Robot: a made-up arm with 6 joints. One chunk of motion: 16 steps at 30 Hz.
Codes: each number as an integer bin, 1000 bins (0 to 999) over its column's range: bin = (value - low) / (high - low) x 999, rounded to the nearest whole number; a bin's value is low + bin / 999 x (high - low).
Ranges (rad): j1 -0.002..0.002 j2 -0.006..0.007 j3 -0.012..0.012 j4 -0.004..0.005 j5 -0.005..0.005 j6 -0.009..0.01
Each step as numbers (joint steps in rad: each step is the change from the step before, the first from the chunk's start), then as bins.
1 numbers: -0.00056 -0.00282 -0.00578 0.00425 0.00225 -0.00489
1 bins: 360 244 259 916 724 216
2 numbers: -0.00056 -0.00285 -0.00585 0.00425 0.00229 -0.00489
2 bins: 360 242 256 916 728 216
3 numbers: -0.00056 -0.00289 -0.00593 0.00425 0.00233 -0.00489
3 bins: 360 239 253 916 732 216
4 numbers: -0.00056 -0.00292 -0.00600 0.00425 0.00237 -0.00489
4 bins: 360 237 250 916 736 216
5 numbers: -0.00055 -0.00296 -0.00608 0.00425 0.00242 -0.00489
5 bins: 362 234 246 916 741 216
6 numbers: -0.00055 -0.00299 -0.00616 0.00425 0.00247 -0.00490
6 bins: 362 231 243 916 746 216
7 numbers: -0.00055 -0.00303 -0.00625 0.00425 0.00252 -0.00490
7 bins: 362 228 239 916 751 216
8 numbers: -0.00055 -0.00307 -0.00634 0.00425 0.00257 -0.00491
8 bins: 362 225 236 916 756 215
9 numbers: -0.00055 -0.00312 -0.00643 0.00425 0.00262 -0.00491
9 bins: 362 221 232 916 761 215
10 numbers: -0.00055 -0.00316 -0.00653 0.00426 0.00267 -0.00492
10 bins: 362 218 228 917 766 215
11 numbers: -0.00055 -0.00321 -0.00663 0.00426 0.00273 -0.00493
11 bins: 362 214 224 917 772 214
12 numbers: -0.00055 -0.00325 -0.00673 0.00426 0.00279 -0.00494
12 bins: 362 211 219 917 778 213
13 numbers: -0.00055 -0.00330 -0.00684 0.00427 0.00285 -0.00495
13 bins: 362 207 215 918 784 213
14 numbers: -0.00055 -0.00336 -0.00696 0.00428 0.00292 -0.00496
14 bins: 362 203 210 919 791 212
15 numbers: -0.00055 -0.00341 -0.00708 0.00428 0.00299 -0.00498
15 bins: 362 199 205 919 798 211
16 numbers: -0.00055 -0.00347 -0.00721 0.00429 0.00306 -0.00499
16 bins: 362 194 199 920 805 211
